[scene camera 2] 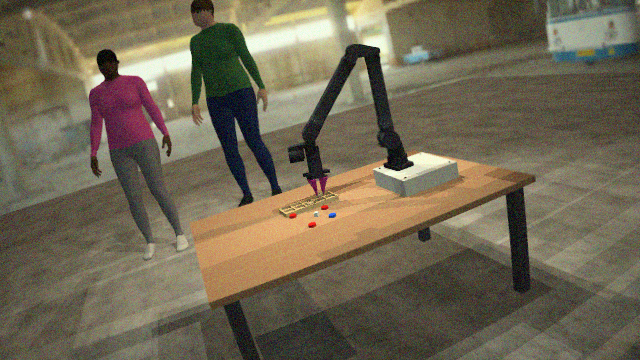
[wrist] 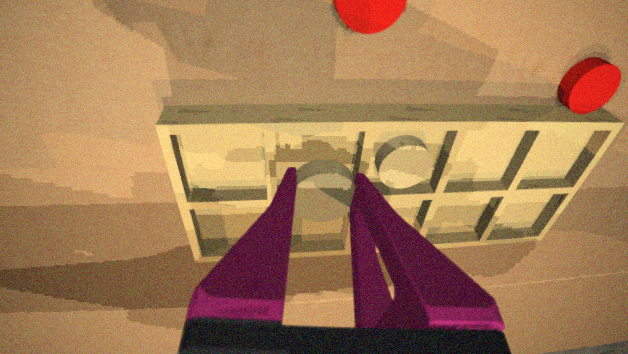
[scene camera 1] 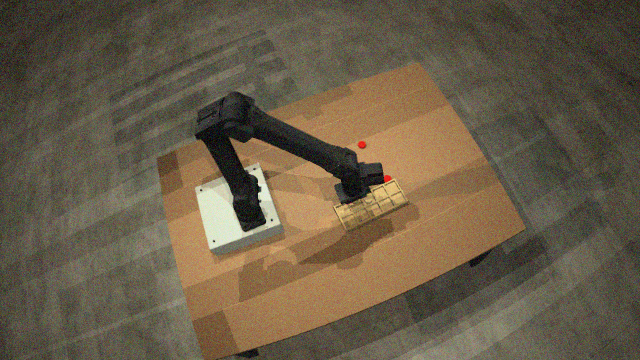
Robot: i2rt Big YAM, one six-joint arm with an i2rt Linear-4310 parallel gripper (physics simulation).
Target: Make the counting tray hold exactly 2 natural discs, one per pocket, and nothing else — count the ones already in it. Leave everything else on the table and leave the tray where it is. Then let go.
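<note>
The counting tray is pale yellow wood with two rows of square pockets. One natural disc lies in the third pocket from the left of the upper row in the wrist view. My gripper has magenta fingers and is shut on a second natural disc. It holds this disc above the tray, over the second column from the left in the wrist view, left of the disc in the pocket. The arm hides the fingertips in scene camera 1.
A red disc lies close beside the tray's long side. Another red disc and a third red disc lie on the table, with a blue disc and a small white cube.
</note>
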